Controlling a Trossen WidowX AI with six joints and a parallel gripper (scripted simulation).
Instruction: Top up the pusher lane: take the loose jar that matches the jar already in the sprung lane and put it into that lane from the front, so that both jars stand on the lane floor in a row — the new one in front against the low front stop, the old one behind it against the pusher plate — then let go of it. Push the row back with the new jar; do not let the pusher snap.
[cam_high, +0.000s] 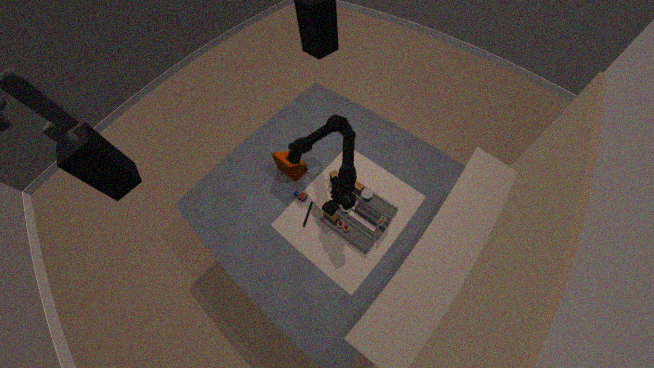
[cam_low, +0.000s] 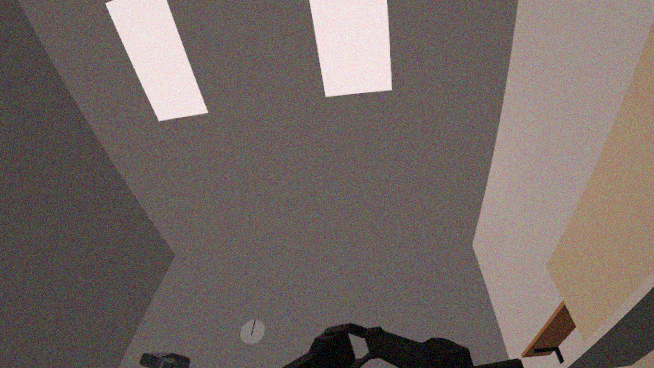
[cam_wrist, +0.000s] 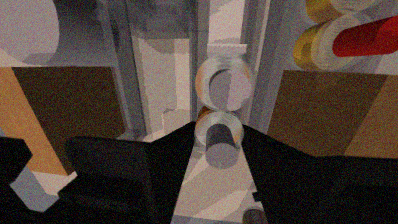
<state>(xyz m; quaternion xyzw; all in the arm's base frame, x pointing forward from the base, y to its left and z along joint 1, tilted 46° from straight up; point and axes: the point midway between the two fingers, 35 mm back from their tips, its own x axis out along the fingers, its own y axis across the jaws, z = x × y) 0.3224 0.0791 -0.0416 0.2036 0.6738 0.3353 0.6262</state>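
My gripper tip is 6 cm short of the white mat, 3 cm above it and 2 cm to the right of it. Also, from my gripper tip: black stick (14 cm to the right, 8 cm behind, 2 cm below); then grey disc (14 cm to the left, 6 cm ahead); then grey lane rack (14 cm ahead, 5 cm to the left, 1 cm below).
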